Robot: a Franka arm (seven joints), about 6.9 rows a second.
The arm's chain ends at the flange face. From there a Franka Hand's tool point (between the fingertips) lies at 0.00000 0.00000 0.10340 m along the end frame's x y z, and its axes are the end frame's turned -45 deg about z.
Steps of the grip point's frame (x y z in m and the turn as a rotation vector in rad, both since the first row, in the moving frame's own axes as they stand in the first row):
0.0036 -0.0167 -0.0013 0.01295 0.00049 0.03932
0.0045 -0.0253 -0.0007 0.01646 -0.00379 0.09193
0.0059 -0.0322 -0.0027 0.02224 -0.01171 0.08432
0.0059 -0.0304 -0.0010 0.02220 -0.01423 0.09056
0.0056 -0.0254 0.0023 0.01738 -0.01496 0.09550
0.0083 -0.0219 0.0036 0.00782 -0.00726 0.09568
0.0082 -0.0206 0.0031 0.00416 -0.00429 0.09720
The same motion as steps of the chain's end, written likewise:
-0.0084 -0.0134 -0.0013 0.00950 -0.00881 0.03932
-0.0133 -0.0201 -0.0007 0.00896 -0.01432 0.09193
-0.0162 -0.0261 -0.0027 0.00745 -0.02401 0.08432
-0.0147 -0.0250 -0.0010 0.00564 -0.02576 0.09056
-0.0116 -0.0216 0.0023 0.00171 -0.02287 0.09550
-0.0085 -0.0213 0.0036 0.00040 -0.01066 0.09568
-0.0082 -0.0203 0.0031 -0.00009 -0.00598 0.09720

